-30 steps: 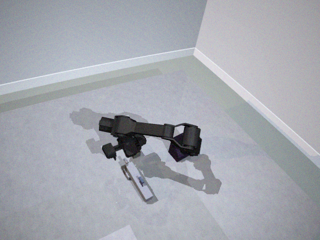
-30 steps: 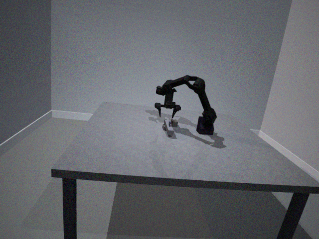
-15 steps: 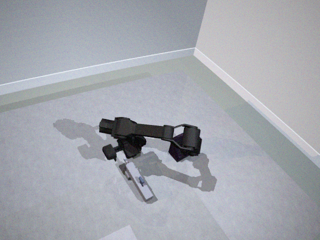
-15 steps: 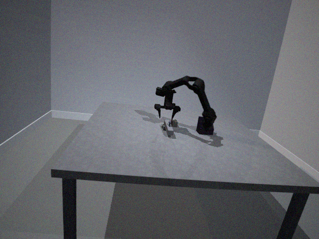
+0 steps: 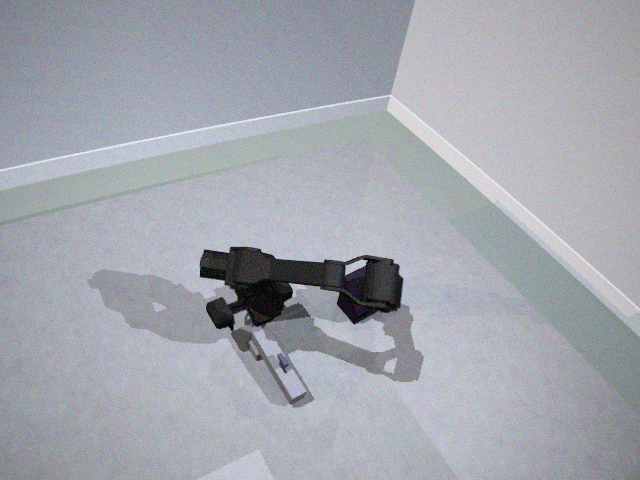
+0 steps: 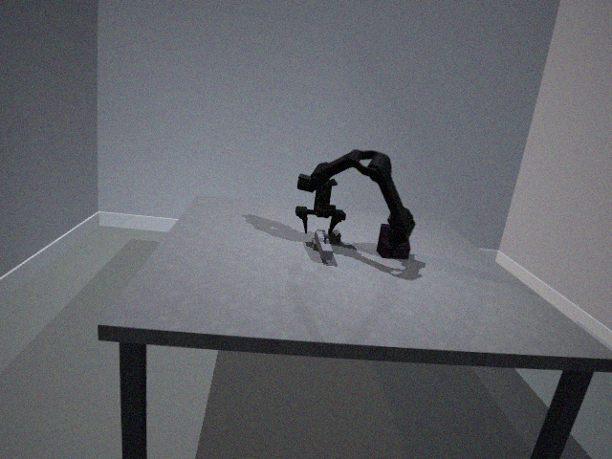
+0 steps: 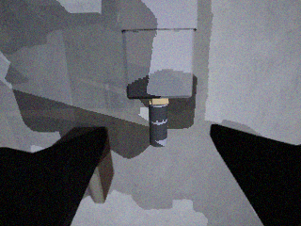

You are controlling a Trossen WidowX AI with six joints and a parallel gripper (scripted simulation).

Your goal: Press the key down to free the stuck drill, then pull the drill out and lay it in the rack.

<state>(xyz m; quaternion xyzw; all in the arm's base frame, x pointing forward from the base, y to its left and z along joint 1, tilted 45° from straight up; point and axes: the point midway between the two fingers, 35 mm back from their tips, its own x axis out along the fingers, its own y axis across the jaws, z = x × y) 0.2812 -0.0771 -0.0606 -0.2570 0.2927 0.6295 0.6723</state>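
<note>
Now: gripper tip 6 cm to the right of the drill and 1 cm below it. From my gripper tip the other things lie so: rack (8 cm behind, 4 cm to the right, 2 cm below); key (14 cm to the left, 1 cm ahead, 1 cm above); grey fixture (12 cm to the left, 1 cm ahead).
</note>
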